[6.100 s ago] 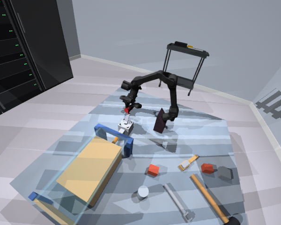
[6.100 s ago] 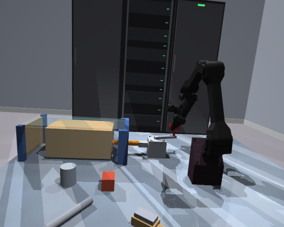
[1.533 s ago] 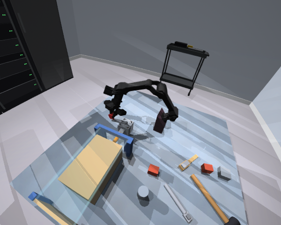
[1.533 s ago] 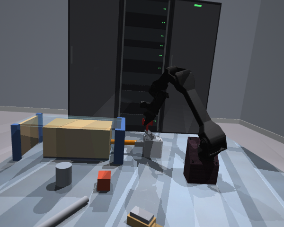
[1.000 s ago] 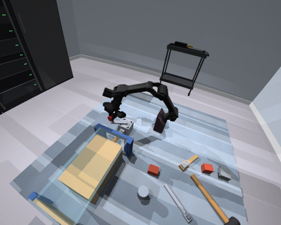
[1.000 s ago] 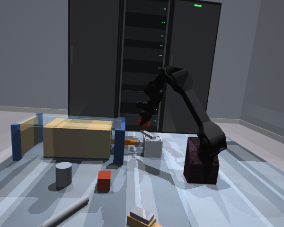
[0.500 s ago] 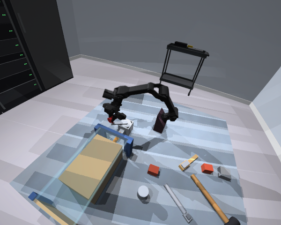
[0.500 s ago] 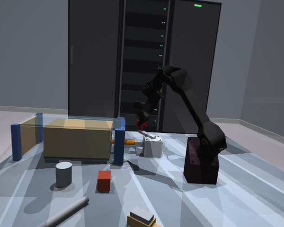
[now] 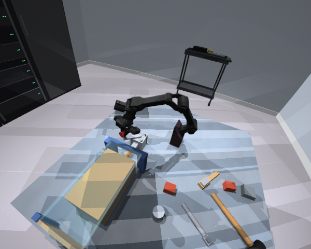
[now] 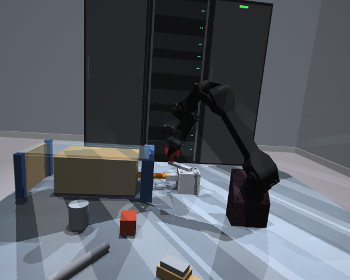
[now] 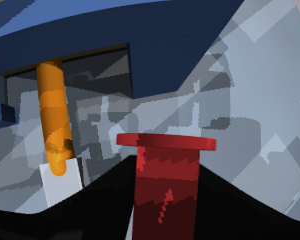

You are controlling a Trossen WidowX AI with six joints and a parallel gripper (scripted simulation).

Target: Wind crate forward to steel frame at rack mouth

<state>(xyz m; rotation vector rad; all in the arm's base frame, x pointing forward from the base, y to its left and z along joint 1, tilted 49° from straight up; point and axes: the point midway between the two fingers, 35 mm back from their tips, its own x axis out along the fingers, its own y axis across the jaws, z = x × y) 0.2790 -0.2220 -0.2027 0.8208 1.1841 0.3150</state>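
My gripper tip is 4 cm past the crank handle, 3 cm to the right of it and 3 cm above it. The rest, counted from my gripper tip: red knob: 2 cm behind; then grey winch: 11 cm behind, 10 cm below, 6 cm to the left; then frame: 8 cm to the left, 7 cm ahead, 2 cm below.
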